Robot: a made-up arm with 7 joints.
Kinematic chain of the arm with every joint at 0, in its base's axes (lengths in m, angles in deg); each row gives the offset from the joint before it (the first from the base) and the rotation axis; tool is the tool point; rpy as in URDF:
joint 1: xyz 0 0 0.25 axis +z
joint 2: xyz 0 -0.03 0.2 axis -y
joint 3: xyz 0 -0.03 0.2 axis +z
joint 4: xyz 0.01 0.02 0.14 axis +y
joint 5: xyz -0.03 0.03 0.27 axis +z
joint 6: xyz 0 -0.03 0.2 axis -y
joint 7: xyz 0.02 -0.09 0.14 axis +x
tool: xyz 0 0 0 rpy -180 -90 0
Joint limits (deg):
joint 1: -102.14..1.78
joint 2: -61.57..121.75
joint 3: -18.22..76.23
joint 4: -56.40..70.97
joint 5: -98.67..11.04
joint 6: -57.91..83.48
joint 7: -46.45..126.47
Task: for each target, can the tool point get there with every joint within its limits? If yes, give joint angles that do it. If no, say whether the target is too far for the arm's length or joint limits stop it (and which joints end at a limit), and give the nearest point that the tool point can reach.
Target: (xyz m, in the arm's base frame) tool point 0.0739 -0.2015 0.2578
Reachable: no: joint limits stop it (at a limit: joint 2, joint 4, joint 5, joint 6) | nearest point 0.2105 -0.5740 0.1960 | short by 0.402 m
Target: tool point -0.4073 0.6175 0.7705
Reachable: yes | joints -52.46 104.86 24.61 60.49 -32.81 -36.59 102.20
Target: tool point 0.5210 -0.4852 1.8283
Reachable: no: too far | nearest point 0.3272 -0.3047 1.3155 | short by 0.577 m
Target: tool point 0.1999 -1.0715 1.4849
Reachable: no: too far | nearest point 0.1296 -0.6945 1.1207 | short by 0.529 m
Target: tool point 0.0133 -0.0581 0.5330
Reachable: no: joint limits stop it (at a limit: joint 1, joint 4, joint 5, joint 6) | nearest point 0.3152 -0.3548 0.8812 | short by 0.548 m
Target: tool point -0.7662 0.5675 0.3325
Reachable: yes | joints -47.93 84.54 45.33 -9.23 -89.73 10.81 73.16
